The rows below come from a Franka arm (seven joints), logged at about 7 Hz.
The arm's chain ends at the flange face. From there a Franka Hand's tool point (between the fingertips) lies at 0.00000 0.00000 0.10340 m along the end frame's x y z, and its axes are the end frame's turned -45 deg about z.
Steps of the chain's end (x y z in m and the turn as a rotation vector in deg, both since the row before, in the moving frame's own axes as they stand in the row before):
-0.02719 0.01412 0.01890 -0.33 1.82 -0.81
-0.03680 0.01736 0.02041 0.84 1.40 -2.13
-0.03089 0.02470 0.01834 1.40 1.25 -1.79
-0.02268 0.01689 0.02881 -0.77 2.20 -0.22
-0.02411 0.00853 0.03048 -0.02 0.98 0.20
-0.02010 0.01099 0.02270 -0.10 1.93 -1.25
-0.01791 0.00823 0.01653 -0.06 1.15 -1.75
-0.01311 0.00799 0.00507 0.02 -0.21 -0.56
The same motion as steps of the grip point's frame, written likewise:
-0.02729 -0.00651 0.01885 -1.52 1.05 -0.81
-0.03543 -0.01308 0.02037 -0.40 1.58 -2.13
-0.03593 -0.00462 0.01828 0.11 1.87 -1.79
-0.02615 -0.00031 0.02872 -2.10 1.01 -0.22
-0.02186 -0.00974 0.03046 -0.71 0.68 0.20
-0.01962 -0.00388 0.02264 -1.44 1.29 -1.25
-0.01707 -0.00532 0.01651 -0.86 0.77 -1.75
-0.01516 -0.00391 0.00507 0.16 -0.13 -0.56

